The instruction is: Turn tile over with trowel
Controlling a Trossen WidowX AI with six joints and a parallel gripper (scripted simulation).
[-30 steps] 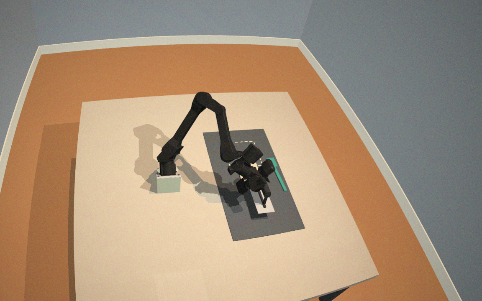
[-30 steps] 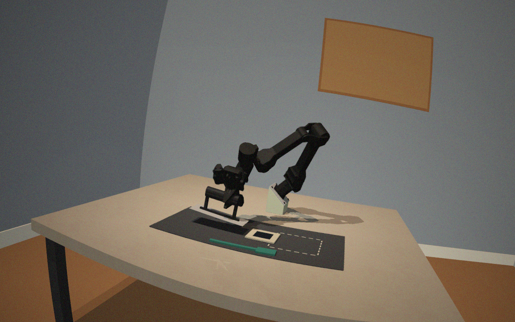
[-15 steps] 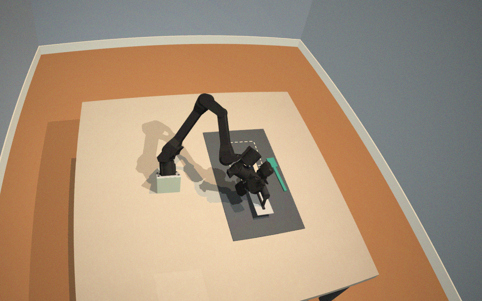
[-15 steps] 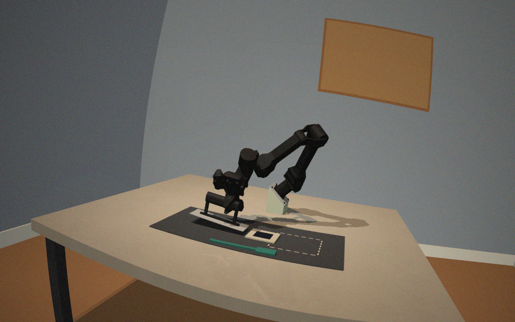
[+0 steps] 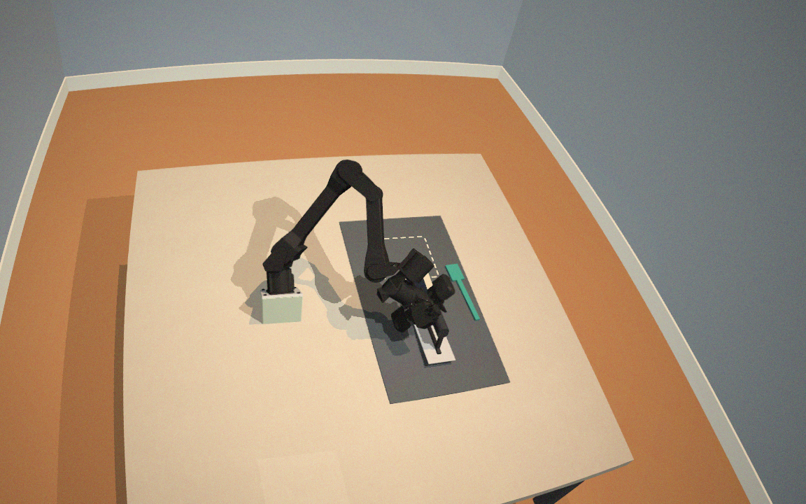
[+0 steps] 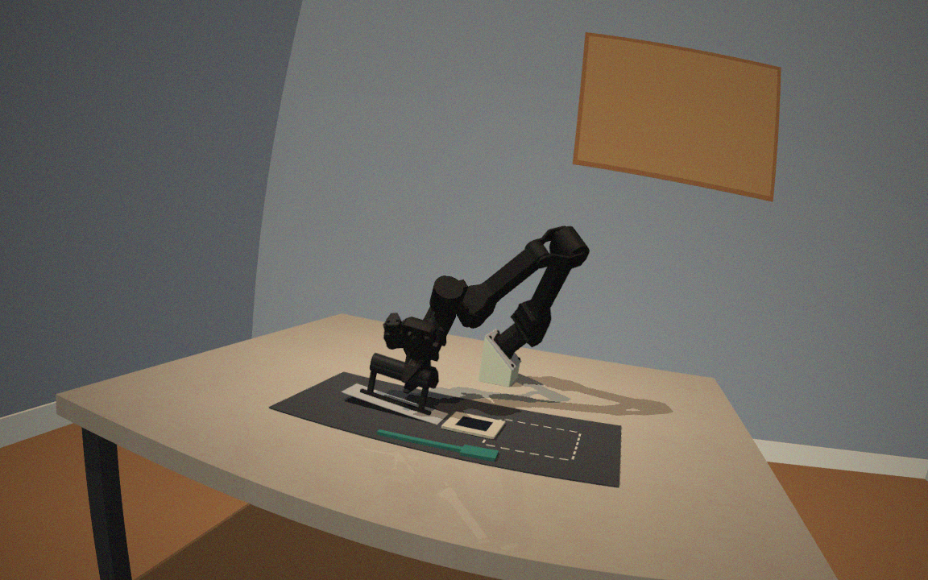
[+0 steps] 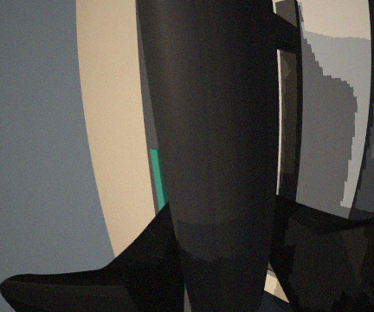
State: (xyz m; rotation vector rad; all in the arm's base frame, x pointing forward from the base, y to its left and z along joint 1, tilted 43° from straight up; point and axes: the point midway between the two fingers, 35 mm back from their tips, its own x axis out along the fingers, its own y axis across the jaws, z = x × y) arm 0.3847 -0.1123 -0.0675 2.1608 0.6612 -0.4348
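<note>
Right now my gripper tip is 11 cm to the right of the dark mat, 8 cm above it and 1 cm past it. From my gripper tip the other things lie so: green trowel: 13 cm ahead, 12 cm to the left, 5 cm below; then cream tile: 14 cm to the left, 5 cm below, 1 cm behind.
</note>
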